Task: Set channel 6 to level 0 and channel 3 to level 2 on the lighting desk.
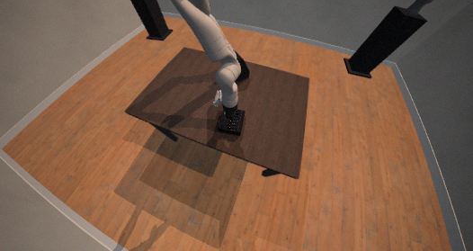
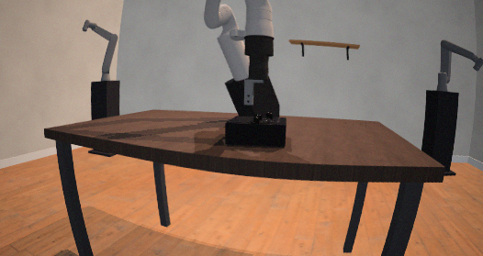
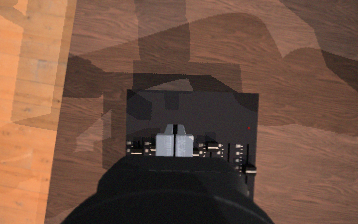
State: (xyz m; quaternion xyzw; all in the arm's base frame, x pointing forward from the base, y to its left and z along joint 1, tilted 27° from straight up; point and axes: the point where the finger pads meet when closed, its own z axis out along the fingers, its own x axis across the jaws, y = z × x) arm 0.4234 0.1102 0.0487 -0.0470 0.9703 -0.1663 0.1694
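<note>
Now: hand 2 cm to the right of the channel 3 fader cap and 5 cm above it. Round my hand: channel 5 fader cap: 4 cm behind, 2 cm to the left, 5 cm below; channel 4 fader cap: 2 cm behind, 3 cm to the left, 5 cm below; channel 2 fader cap: 2 cm ahead, 2 cm to the left, 5 cm below.
</note>
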